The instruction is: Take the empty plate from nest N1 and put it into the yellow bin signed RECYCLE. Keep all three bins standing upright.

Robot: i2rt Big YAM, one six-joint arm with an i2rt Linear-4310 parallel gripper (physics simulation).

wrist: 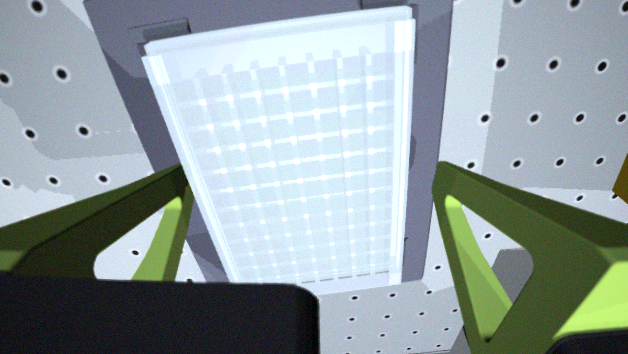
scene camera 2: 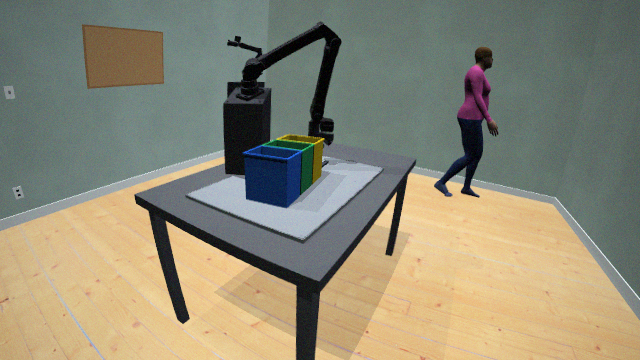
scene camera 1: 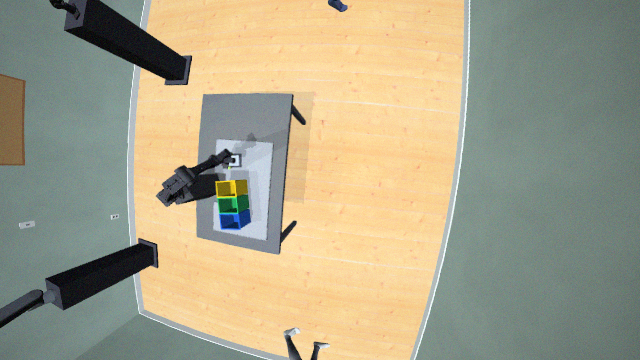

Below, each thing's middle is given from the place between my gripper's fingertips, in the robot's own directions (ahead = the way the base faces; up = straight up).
The gridded plate (wrist: 294, 135) lies 1 cm behind my hand. Also, from my hand: green bin (scene camera 2: 307, 156) 9 cm ahead, 34 cm to the right, 7 cm above; dark grey nest (wrist: 429, 75) 1 cm behind, 2 cm below; blue bin (scene camera 2: 272, 175) 12 cm ahead, 47 cm to the right, 7 cm above.
